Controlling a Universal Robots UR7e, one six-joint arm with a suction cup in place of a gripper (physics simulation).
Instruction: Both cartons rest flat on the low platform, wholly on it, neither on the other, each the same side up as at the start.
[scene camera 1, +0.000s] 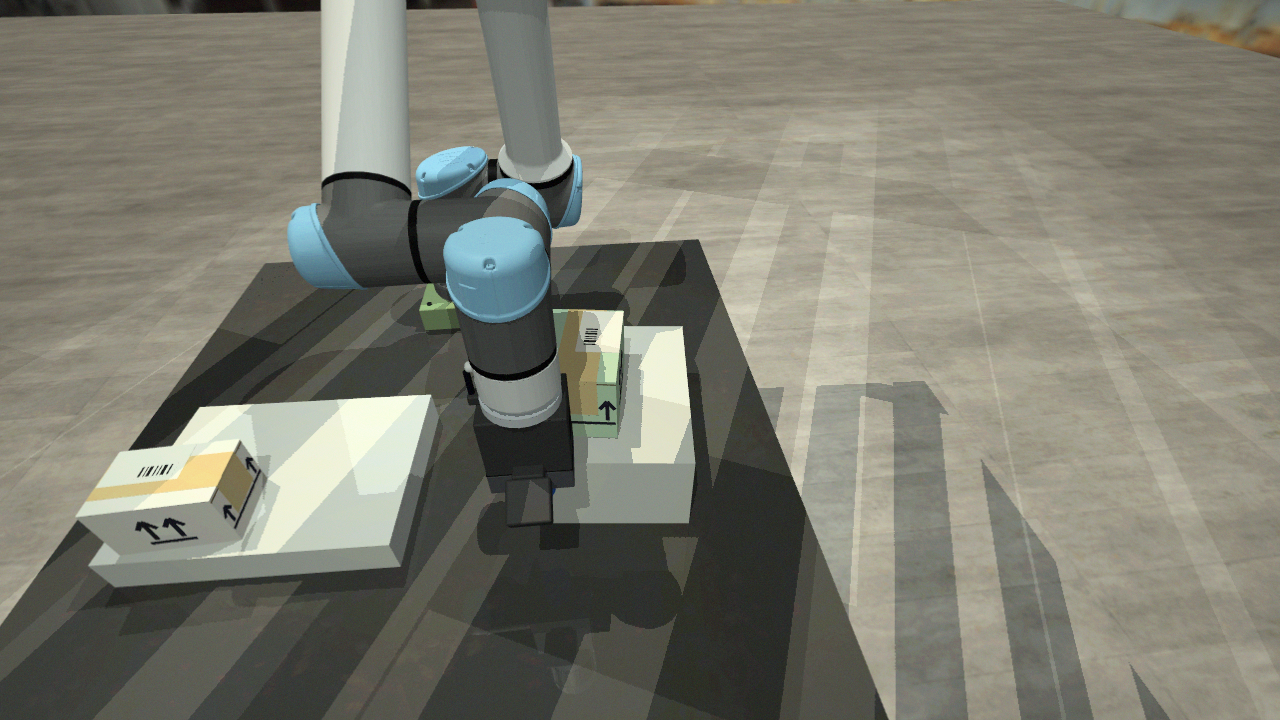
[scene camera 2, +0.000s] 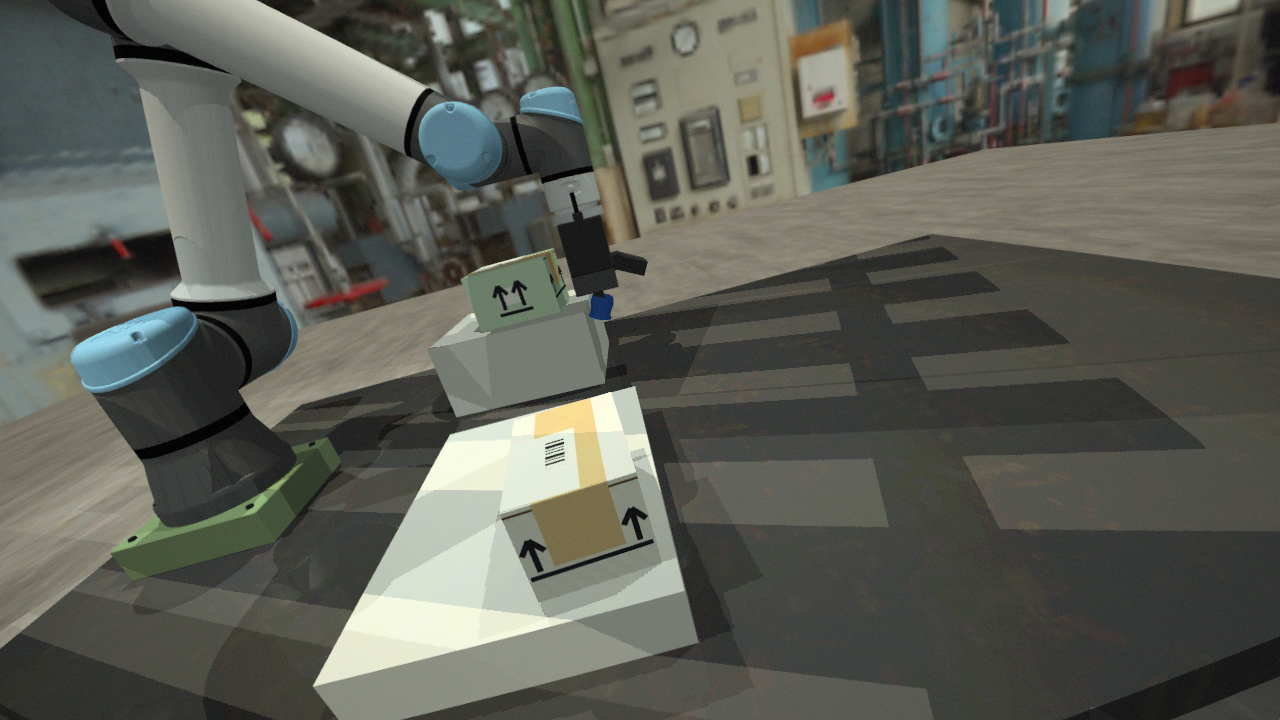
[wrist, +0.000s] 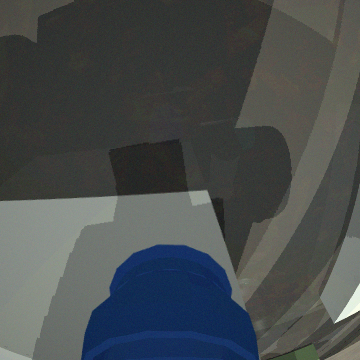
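Pixels of known places: hand at its tool point: (scene camera 2: 604, 316) (wrist: 168, 283); arm's base at its link origin: (scene camera 2: 233, 486).
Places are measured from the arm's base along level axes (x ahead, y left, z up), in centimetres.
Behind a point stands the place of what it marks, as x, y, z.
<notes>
A white carton (scene camera 1: 147, 523) {52.5, -27.3, 5.4} (scene camera 2: 518, 488) {45.2, -31.1, 7.9} with tan tape lies flat near one long edge of the low white platform (scene camera 1: 340, 483) {45.3, -11.4, 0.3} (scene camera 2: 420, 546) {33.3, -23.8, 0.3}, barcode on top, arrows up. A pale green carton (scene camera 1: 608, 398) {47.6, 22.1, 14.2} (scene camera 2: 514, 293) {40.6, 14.9, 12.3} with tan tape stands flat on the taller white block (scene camera 1: 660, 394) {41.0, 28.9, 7.6} (scene camera 2: 537, 371) {40.5, 12.4, 0.1}, arrows up; the arm partly hides it in scene camera 1. My gripper's blue suction cup (scene camera 2: 600, 308) (wrist: 170, 290) is beside the green carton, at the block's edge, with no carton on it. Suction is on (shut), and the cup is apart from both cartons. Scene camera 1 mostly hides the cup.
The block (wrist: 45, 250) {51.1, 20.7, 1.4} also shows below the cup in the wrist view, with a corner of the low platform (wrist: 347, 270) {38.5, -3.1, -2.0} at the right edge. The arm's green base plate (scene camera 1: 438, 313) {8.7, -5.7, -0.9} (scene camera 2: 223, 528) {4.5, -8.9, -0.9} stands on the dark table (scene camera 1: 492, 644) {64.5, 8.1, -4.4} (scene camera 2: 895, 573) {68.1, -34.8, -4.4}.
</notes>
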